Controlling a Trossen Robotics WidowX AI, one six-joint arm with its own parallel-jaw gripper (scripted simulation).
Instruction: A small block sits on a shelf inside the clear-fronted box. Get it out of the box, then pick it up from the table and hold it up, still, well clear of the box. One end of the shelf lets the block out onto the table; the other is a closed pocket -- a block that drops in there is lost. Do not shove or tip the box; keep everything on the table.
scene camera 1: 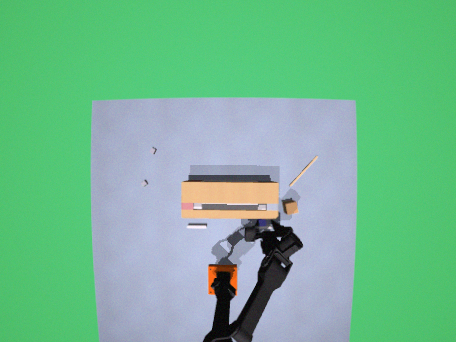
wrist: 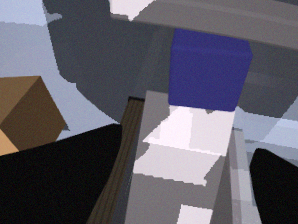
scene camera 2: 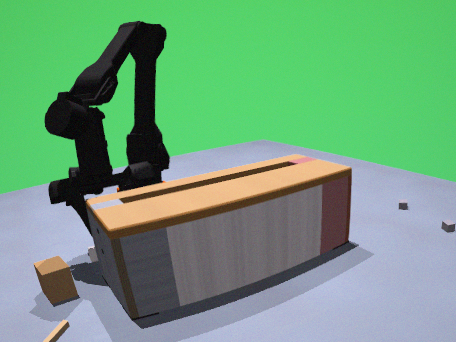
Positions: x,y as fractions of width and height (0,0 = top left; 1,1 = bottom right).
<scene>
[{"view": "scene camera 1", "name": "my gripper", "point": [0.58,0.64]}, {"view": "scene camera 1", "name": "tan-topped box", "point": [0.44,0.58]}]
</scene>
